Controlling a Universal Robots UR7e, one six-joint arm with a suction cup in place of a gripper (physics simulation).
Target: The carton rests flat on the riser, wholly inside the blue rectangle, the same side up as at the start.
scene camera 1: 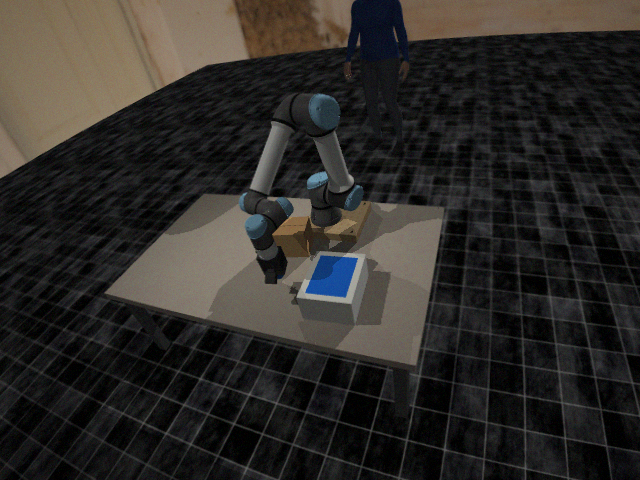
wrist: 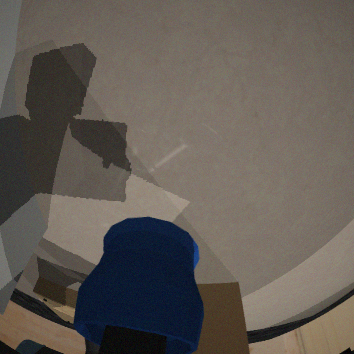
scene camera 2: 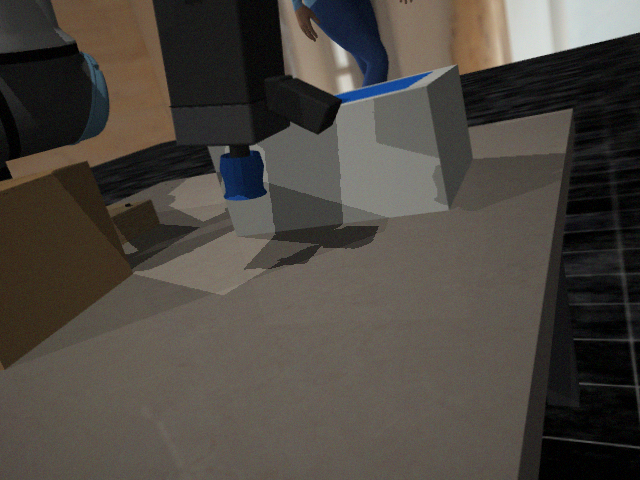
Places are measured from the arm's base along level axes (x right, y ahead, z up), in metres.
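Pixels of known places: hand at its tool point: (scene camera 1: pixel 279 275) (wrist: pixel 149 256) (scene camera 2: pixel 245 194); arm's base at its link origin: (scene camera 1: pixel 326 217).
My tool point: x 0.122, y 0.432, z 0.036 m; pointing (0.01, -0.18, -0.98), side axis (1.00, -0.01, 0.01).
For each thing: its middle in the pictures, then the offset to it from my tool point. "pt": a spot on its surface instead.
- brown carton at the middle of its body: (wrist: pixel 174 333) (scene camera 1: pixel 290 237) dx +0.019, dy -0.259, dz -0.014 m
- pale riser at the middle of its body: (scene camera 2: pixel 349 149) (scene camera 1: pixel 334 286) dx -0.227, dy +0.041, dz -0.019 m
- blue rectangle at the middle of its body: (scene camera 2: pixel 337 99) (scene camera 1: pixel 332 274) dx -0.227, dy +0.041, dz +0.041 m
- table's edge at a spot on its surface: (scene camera 2: pixel 550 289) (scene camera 1: pixel 259 334) pt dx +0.049, dy +0.218, dz -0.094 m
The brown carton (scene camera 1: pixel 292 243) (scene camera 2: pixel 51 263) (wrist: pixel 222 312) stands on the table near the arm's base; the arm partly covers it in scene camera 1, and the cup partly covers it in the wrist view. The pale riser (scene camera 1: pixel 328 309) (scene camera 2: pixel 398 178) (wrist: pixel 21 232) stands on the table. The blue rectangle (scene camera 1: pixel 333 277) (scene camera 2: pixel 385 91) on its top bears nothing. My gripper (scene camera 1: pixel 279 277) (scene camera 2: pixel 245 197) (wrist: pixel 148 226), a blue suction cup, is open and empty. It points down, above the table between the carton and the riser, with its tip below the riser's top level in scene camera 2.
The arm's base stands on a wooden board (scene camera 1: pixel 360 219) (scene camera 2: pixel 136 219) (wrist: pixel 54 294) behind the carton. The table's edge (scene camera 1: pixel 258 338) (scene camera 2: pixel 550 289) runs past the riser's outer side. A person (scene camera 1: pixel 379 36) (scene camera 2: pixel 354 25) stands on the floor beyond the table.
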